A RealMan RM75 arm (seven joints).
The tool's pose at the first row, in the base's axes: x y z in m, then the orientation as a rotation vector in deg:
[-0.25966, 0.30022, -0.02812, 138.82, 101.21, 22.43]
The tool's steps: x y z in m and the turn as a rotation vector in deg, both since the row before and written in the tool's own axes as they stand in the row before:
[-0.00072, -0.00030, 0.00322, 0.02, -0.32, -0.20]
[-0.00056, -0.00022, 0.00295, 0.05, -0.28, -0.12]
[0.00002, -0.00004, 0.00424, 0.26, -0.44, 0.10]
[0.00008, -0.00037, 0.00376, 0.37, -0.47, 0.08]
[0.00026, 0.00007, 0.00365, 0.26, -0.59, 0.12]
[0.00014, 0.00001, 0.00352, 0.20, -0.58, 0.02]
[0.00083, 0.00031, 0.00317, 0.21, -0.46, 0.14]
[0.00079, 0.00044, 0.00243, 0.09, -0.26, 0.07]
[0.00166, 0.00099, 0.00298, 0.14, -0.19, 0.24]
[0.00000, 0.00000, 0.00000, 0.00, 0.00, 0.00]
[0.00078, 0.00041, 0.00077, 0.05, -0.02, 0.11]
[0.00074, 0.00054, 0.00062, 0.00, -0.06, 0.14]
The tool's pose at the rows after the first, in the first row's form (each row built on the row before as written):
[-0.25925, 0.29981, -0.03138, 138.56, 101.32, 21.98]
[-0.25880, 0.29950, -0.03434, 138.41, 101.37, 21.57]
[-0.25768, 0.29973, -0.03842, 138.58, 101.24, 20.81]
[-0.25700, 0.30007, -0.04212, 138.79, 101.18, 19.93]
[-0.25592, 0.30042, -0.04560, 138.93, 100.96, 18.98]
[-0.25499, 0.30064, -0.04899, 138.93, 100.82, 18.09]
[-0.25369, 0.30139, -0.05192, 139.08, 100.59, 17.35]
[-0.25247, 0.30203, -0.05412, 139.14, 100.45, 16.96]
[-0.25035, 0.30332, -0.05666, 139.41, 100.17, 16.63]
[-0.25035, 0.30332, -0.05666, 139.41, 100.17, 16.63]
[-0.24955, 0.30393, -0.05726, 139.54, 100.06, 16.58]
[-0.24868, 0.30446, -0.05769, 139.66, 99.87, 16.52]

